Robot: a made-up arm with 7 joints. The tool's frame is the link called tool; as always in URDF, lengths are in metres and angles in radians. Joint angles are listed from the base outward. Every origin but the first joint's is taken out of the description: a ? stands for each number. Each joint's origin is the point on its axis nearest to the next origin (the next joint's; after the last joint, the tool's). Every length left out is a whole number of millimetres.
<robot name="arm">
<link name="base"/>
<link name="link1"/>
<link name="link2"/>
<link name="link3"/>
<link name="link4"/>
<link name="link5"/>
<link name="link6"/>
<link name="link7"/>
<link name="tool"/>
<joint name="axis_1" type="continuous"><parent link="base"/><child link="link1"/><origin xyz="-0.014 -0.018 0.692" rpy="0 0 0"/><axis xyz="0 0 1"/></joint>
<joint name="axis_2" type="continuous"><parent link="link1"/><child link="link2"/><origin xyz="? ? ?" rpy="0 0 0"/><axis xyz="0 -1 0"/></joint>
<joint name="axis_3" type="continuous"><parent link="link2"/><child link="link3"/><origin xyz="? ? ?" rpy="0 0 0"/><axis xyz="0 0 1"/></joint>
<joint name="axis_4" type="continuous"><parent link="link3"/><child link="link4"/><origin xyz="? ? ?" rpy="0 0 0"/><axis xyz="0 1 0"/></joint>
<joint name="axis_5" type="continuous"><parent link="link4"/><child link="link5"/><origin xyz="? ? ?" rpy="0 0 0"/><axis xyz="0 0 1"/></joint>
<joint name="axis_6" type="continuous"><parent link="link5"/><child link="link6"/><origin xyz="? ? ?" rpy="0 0 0"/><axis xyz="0 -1 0"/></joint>
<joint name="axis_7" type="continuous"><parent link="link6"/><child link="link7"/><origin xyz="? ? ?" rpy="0 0 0"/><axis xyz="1 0 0"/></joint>
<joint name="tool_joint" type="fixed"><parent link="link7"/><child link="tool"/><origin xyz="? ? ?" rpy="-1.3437 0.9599 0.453"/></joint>
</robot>
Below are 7 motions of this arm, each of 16 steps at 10 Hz.
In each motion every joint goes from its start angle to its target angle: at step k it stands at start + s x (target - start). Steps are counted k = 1, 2, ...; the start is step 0. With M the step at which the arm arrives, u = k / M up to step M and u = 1 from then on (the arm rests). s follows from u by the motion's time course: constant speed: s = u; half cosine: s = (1 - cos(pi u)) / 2; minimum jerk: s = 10 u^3 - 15 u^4 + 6 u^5.
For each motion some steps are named. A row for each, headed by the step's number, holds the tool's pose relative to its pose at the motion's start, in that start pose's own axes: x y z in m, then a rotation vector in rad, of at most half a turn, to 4 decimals.
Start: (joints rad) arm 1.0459 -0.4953 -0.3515 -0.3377 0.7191 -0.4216 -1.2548
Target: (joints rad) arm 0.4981 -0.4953 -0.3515 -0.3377 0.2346 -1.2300 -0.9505
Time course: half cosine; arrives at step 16
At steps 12, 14, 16:
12: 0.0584 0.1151 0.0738 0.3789 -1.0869 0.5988
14: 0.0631 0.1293 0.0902 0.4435 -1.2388 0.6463
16: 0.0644 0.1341 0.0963 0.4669 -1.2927 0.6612

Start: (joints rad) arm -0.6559 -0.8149 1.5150 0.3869 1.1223 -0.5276 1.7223
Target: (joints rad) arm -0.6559 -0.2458 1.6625 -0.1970 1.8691 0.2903 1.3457
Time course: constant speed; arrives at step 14
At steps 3, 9, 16:
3: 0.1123 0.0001 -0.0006 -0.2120 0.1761 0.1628
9: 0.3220 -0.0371 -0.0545 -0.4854 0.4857 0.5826
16: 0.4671 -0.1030 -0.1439 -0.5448 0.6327 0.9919

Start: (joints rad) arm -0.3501 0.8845 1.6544 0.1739 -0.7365 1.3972 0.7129
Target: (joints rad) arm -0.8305 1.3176 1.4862 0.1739 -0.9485 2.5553 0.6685
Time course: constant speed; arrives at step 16
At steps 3, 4, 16:
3: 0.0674 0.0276 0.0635 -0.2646 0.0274 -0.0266
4: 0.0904 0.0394 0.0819 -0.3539 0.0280 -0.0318
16: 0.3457 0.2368 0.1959 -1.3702 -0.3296 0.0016

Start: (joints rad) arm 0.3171 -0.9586 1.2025 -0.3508 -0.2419 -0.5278 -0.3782
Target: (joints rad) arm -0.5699 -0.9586 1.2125 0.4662 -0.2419 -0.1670 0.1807
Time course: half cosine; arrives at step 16
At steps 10, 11, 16:
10: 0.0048 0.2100 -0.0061 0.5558 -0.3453 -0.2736
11: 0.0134 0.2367 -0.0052 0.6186 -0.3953 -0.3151
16: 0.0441 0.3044 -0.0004 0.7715 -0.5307 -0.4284

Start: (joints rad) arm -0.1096 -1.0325 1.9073 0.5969 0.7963 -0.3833 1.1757
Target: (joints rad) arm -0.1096 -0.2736 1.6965 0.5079 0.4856 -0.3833 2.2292
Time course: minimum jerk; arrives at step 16
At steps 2, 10, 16:
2: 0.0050 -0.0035 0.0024 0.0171 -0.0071 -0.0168
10: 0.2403 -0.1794 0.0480 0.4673 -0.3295 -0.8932
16: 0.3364 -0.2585 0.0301 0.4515 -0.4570 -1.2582

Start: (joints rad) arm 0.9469 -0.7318 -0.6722 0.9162 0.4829 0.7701 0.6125
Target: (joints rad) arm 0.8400 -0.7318 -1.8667 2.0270 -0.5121 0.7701 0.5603
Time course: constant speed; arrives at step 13
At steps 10, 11, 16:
10: -0.1936 0.0550 -0.2075 1.3377 0.7614 -0.3857
11: -0.2114 0.0773 -0.2338 1.4818 0.7761 -0.3697
16: -0.2403 0.1331 -0.2862 1.7582 0.7608 -0.3064

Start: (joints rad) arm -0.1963 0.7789 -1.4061 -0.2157 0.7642 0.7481 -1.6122
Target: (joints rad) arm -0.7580 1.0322 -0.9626 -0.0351 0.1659 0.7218 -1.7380
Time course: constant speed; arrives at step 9
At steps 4, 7, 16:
4: -0.1464 0.0681 -0.0824 0.0163 0.2363 0.2151
7: -0.2773 0.1053 -0.1178 0.0262 0.4098 0.3588
16: -0.3711 0.1235 -0.1268 0.0314 0.5255 0.4471

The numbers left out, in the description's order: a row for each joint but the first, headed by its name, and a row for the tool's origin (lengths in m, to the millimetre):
axis_2: -0.025 -0.09 0
axis_3: 0.008 0 0.406
axis_4: 0.031 0.077 0
axis_5: -0.044 0 0.254
axis_6: -0.028 -0.149 0
axis_7: -0.029 0 0.1
tool: 0 0.012 0.006

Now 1 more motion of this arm.
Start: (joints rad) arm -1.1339 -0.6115 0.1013 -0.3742 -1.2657 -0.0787 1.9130
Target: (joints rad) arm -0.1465 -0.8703 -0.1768 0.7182 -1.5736 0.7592 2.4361
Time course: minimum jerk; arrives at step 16
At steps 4, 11, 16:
4: 0.0487 0.0579 -0.0141 -0.0874 0.0344 0.0902
11: 0.0182 0.5432 -0.2741 -0.6251 0.1283 1.1042
16: -0.0896 0.6215 -0.3603 -0.7204 0.1548 1.4253

